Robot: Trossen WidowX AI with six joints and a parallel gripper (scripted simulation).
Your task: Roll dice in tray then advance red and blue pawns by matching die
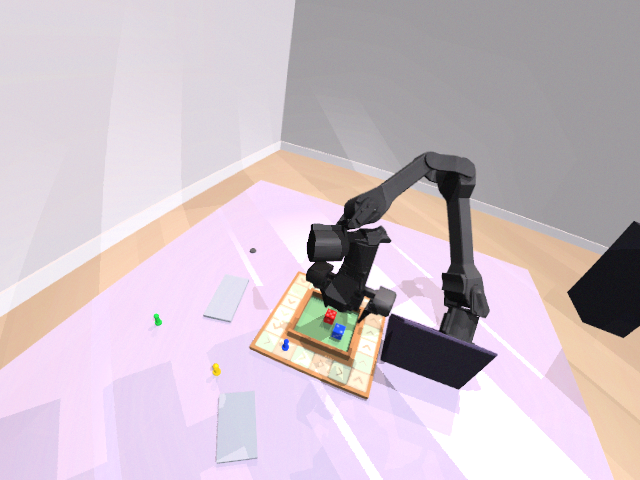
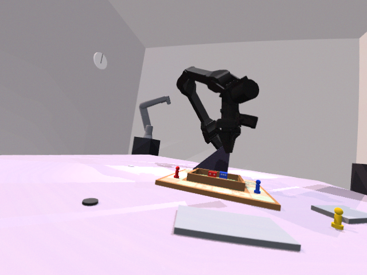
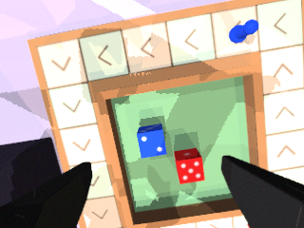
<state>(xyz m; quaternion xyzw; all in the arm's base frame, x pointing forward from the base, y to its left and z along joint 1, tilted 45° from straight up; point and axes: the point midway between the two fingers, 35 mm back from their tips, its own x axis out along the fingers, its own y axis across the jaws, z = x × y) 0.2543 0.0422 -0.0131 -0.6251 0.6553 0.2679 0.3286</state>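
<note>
The red pawn is 10 cm ahead of my gripper tip, 14 cm to the right of it and 8 cm below it. From my gripper tip the other things lie so: blue pawn 9 cm ahead, 8 cm to the left, 8 cm below; yellow pawn 19 cm ahead, 20 cm to the left, 9 cm below; green tray 3 cm ahead, 3 cm to the right, 10 cm below.
</note>
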